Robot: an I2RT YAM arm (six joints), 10 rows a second.
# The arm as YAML. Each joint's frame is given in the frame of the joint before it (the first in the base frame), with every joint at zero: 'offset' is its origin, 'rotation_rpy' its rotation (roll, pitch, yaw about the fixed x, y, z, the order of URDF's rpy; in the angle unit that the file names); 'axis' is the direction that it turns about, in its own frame. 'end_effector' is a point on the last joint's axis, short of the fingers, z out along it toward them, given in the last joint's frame.
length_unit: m
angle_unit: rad
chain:
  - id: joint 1
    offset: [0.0, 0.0, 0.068]
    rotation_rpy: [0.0, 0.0, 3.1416]
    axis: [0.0, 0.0, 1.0]
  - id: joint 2
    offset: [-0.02, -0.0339, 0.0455]
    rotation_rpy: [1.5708, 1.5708, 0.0]
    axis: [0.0, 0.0, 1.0]
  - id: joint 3
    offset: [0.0, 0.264, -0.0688]
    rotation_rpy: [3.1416, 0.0, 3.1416]
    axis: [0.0, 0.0, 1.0]
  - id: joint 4
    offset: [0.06, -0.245, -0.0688]
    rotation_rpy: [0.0, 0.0, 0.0]
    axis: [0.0, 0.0, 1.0]
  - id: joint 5
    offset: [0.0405, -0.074, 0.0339]
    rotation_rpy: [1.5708, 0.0, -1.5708]
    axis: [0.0, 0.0, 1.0]
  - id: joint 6
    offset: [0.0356, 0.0, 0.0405]
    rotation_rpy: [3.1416, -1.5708, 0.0]
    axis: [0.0, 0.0, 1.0]
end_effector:
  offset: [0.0, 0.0, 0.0]
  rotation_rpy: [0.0, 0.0, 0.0]
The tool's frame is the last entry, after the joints.
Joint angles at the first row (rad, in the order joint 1, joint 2, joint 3, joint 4, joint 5, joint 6):
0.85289 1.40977 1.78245 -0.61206 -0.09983 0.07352
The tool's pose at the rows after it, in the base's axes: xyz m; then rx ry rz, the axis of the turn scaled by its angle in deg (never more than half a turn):
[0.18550 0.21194 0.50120 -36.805 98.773 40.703]
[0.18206 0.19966 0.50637 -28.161 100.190 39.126]
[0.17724 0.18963 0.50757 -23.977 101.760 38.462]
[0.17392 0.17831 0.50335 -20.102 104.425 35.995]
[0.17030 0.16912 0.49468 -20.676 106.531 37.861]
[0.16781 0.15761 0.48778 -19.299 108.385 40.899]
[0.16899 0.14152 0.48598 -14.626 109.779 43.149]
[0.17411 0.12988 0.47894 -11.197 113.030 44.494]
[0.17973 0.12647 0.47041 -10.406 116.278 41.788]
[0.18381 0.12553 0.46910 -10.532 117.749 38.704]
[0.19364 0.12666 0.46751 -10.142 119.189 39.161]
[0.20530 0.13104 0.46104 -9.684 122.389 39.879]
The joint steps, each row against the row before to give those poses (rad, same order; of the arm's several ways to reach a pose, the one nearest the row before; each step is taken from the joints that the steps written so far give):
-0.00152 -0.01993 0.00924 -0.00153 0.09624 0.06737
-0.00762 -0.03064 -0.00614 -0.00760 0.09693 0.07810
-0.00616 -0.02764 -0.00766 -0.03055 0.04146 0.04612
-0.01379 -0.03063 -0.02126 -0.04756 0.04772 0.03547
-0.02301 -0.04140 -0.05360 -0.01706 -0.05498 0.01999
-0.03676 -0.04298 -0.05072 -0.00763 -0.06300 0.04284
-0.06438 -0.03379 -0.02469 -0.01224 -0.04907 0.05982
-0.06602 -0.01233 -0.01997 -0.03362 -0.05987 0.04456
-0.02766 0.00917 -0.00770 -0.04292 -0.00011 -0.01058
-0.01073 0.01839 0.01987 -0.03535 0.01989 -0.02453
-0.02445 0.03218 0.02000 -0.00938 -0.03039 0.00294
-0.01544 0.04295 0.01689 -0.02296 -0.03230 0.01380

